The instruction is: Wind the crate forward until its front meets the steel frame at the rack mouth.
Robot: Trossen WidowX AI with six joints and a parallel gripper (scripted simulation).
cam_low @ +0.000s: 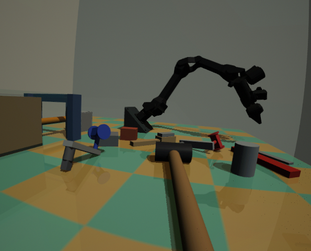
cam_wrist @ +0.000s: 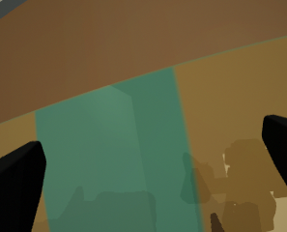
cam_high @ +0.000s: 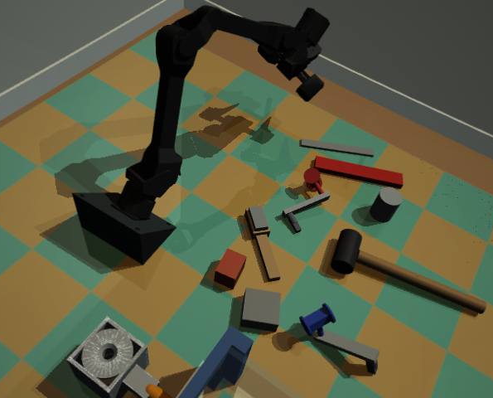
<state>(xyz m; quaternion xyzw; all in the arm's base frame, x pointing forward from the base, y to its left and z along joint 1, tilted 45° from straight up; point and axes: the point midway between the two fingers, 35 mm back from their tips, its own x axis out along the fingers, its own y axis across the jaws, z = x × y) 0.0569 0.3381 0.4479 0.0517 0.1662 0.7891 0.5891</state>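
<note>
My gripper tip is 23 cm short of the red cylindrical grip, 22 cm to the left of it and 8 cm above it. The rest, counted from my gripper tip: grey strip (21 cm ahead, 4 cm to the right, 11 cm below); red bar (29 cm ahead, 9 cm to the right, 10 cm below); red-knobbed winch handle (24 cm ahead, 27 cm to the right, 9 cm below).
</note>
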